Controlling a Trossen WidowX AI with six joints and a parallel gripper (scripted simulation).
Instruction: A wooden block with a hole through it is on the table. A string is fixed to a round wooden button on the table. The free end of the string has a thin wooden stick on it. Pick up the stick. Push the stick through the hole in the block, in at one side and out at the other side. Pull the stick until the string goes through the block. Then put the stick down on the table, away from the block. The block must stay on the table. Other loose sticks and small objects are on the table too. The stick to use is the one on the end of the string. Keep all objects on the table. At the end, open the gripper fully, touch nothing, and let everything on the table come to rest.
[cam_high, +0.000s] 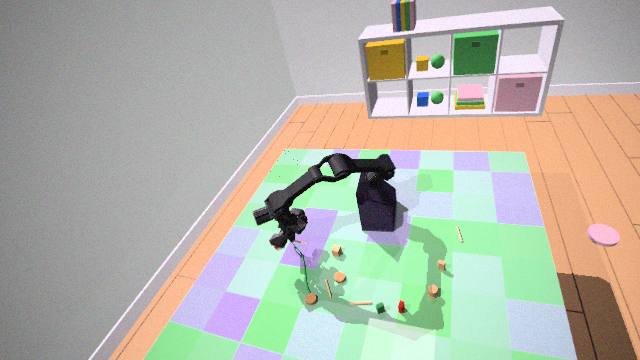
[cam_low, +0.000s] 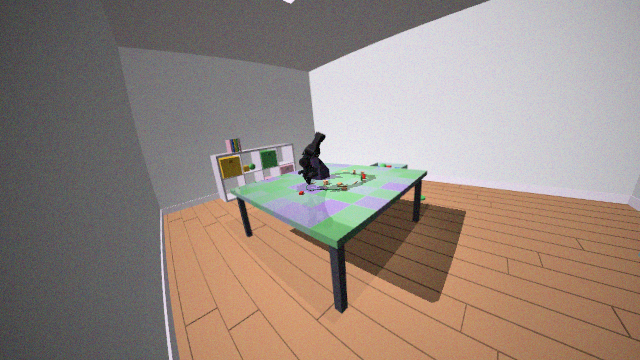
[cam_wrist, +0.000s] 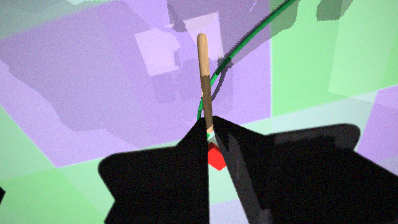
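Right now my gripper tip is 10 mm short of the wooden block, 180 mm to the right of it and 30 mm above it. The rest, counted from my gripper tip: wooden cylinder: 140 mm ahead, 540 mm to the left, 30 mm below; then green block: 220 mm ahead, 380 mm to the left, 30 mm below.
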